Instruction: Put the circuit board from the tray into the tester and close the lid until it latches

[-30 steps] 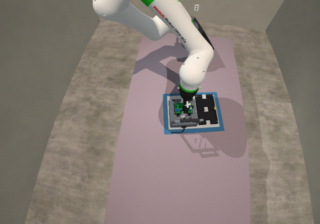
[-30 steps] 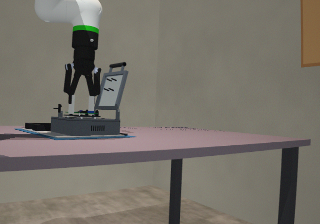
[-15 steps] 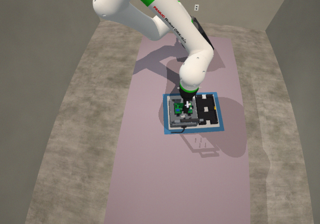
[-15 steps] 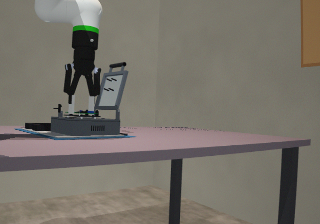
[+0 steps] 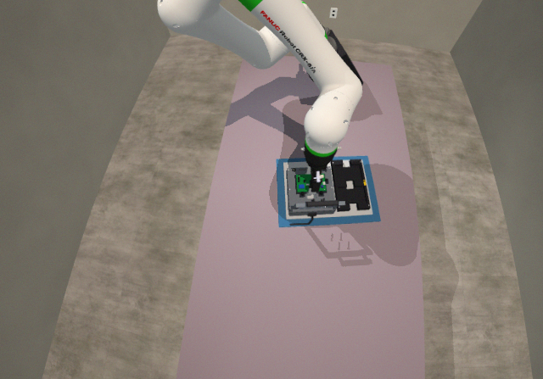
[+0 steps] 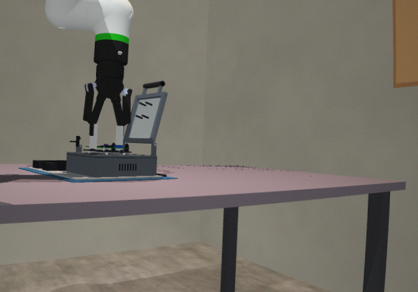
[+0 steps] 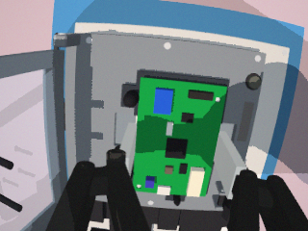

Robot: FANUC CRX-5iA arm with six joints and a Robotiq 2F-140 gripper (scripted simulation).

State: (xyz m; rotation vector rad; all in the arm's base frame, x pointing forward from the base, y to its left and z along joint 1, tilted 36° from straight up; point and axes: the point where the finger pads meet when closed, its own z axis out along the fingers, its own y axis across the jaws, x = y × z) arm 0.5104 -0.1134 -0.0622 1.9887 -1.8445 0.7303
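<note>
The green circuit board is 20 mm below my hand. The rest, counted from my hand: tester lid 120 mm ahead, 80 mm above; latch hook 60 mm to the left, 60 mm behind, 10 mm below; tester 40 mm to the left, 30 mm ahead, 10 mm above.
</note>
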